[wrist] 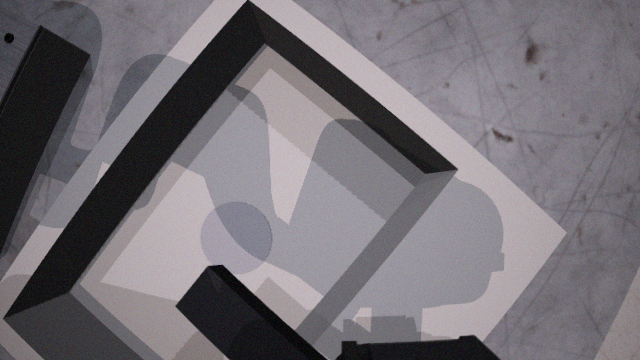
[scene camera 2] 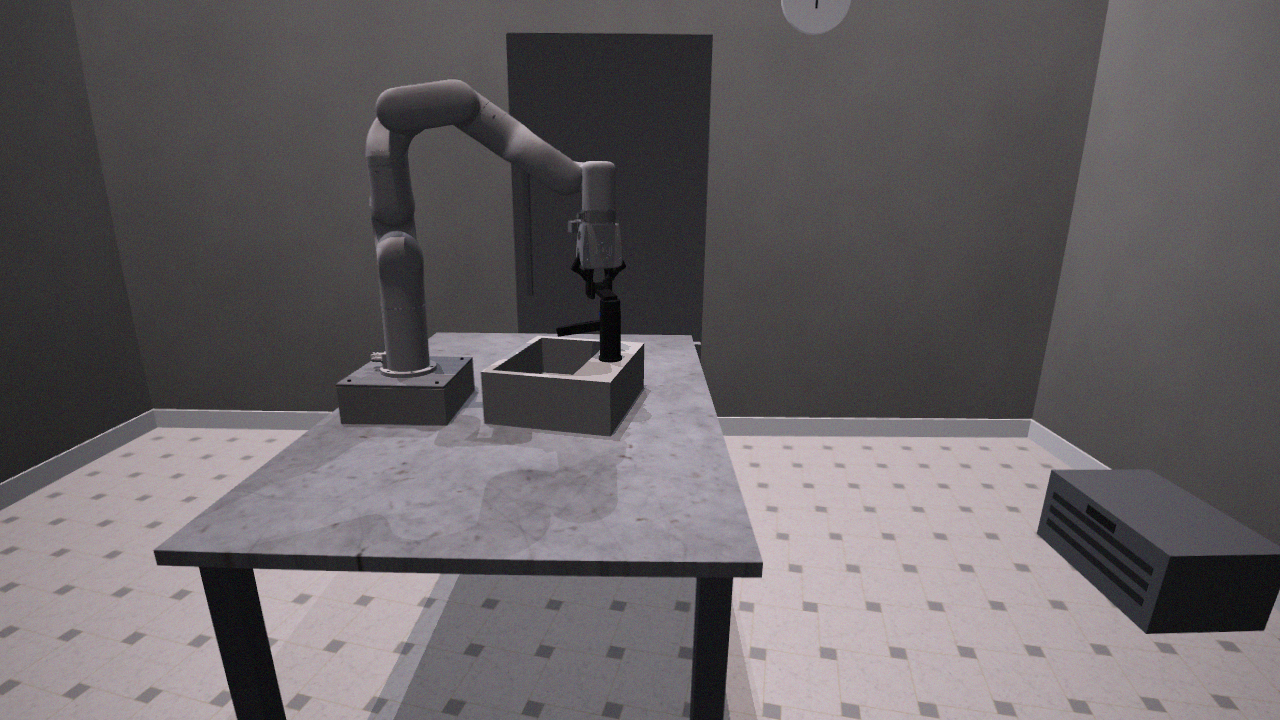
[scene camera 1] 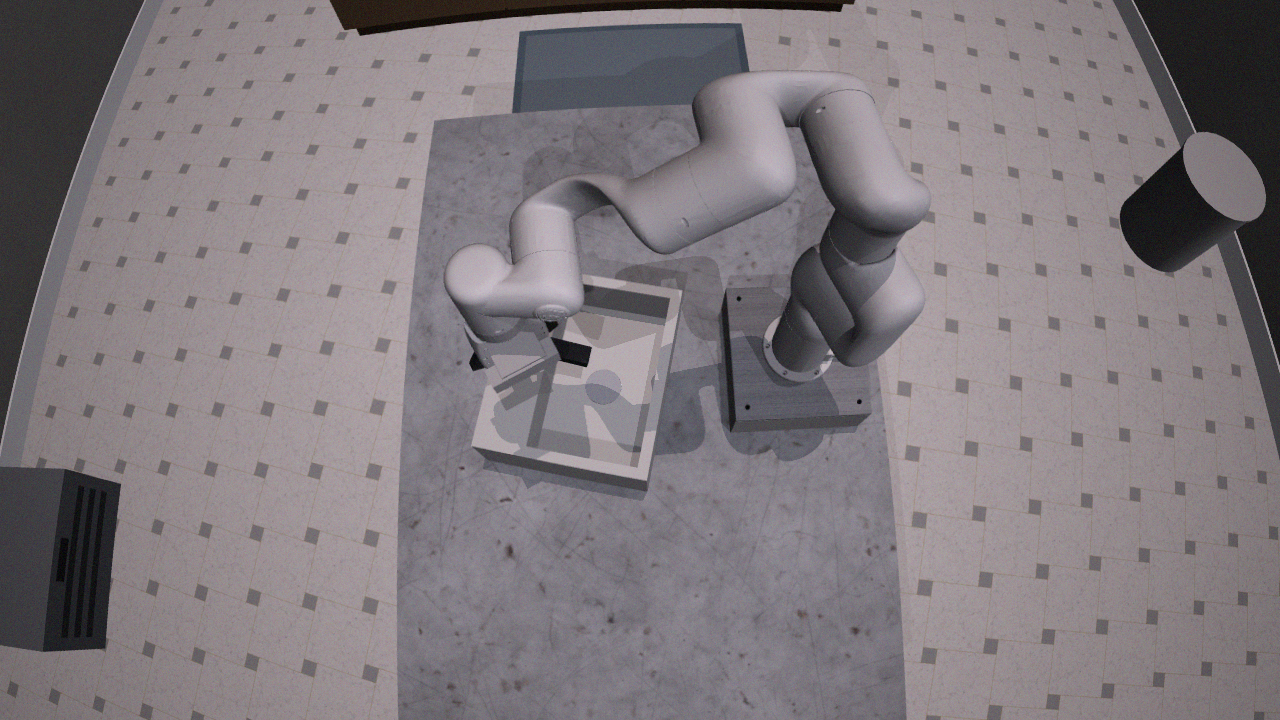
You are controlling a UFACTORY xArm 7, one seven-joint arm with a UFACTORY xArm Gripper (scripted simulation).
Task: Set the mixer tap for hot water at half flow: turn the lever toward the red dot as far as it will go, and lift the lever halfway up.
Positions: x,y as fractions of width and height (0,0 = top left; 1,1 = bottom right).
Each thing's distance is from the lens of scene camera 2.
black mixer tap (scene camera 2: 0.48,0.45): 1.39 m
grey square sink basin (scene camera 2: 0.43,0.53): 1.32 m
